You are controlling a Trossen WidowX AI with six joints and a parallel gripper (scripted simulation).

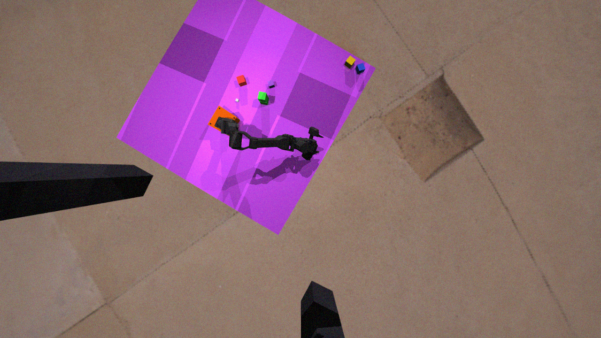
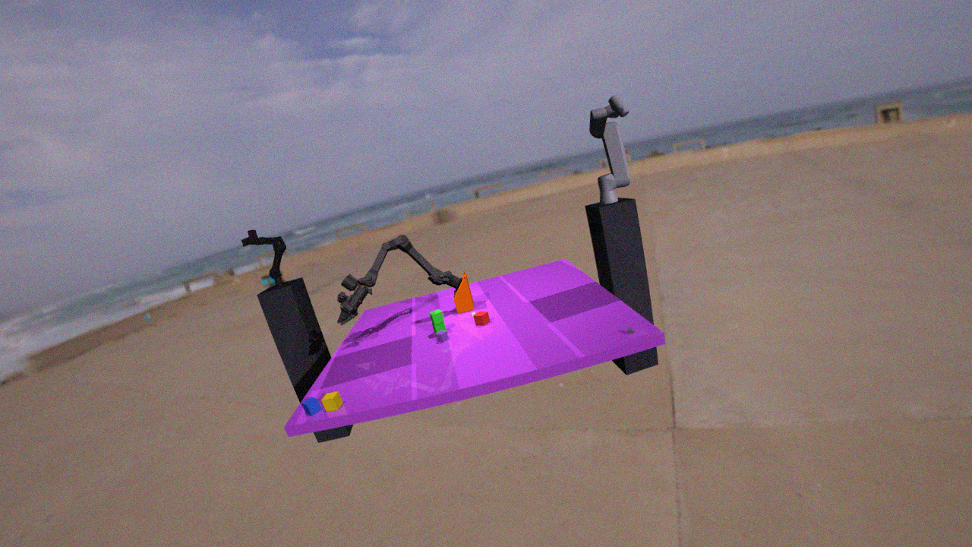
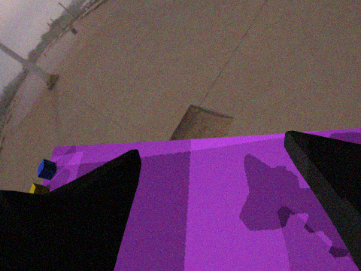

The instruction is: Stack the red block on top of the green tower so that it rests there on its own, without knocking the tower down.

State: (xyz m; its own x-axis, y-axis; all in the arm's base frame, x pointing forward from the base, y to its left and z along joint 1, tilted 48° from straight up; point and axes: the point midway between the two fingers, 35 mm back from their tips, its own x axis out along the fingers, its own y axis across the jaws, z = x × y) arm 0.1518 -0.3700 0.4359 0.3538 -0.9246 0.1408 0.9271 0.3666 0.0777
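Now: gripper tip 65 cm to the right of the red block, 15 cm short of it and 10 cm above it. Round my gripper tip: yellow block 59 cm ahead, 10 cm below, 8 cm to the left; then small purple block 47 cm to the left, 22 cm ahead, 11 cm below; then blue block 59 cm ahead, 11 cm below.
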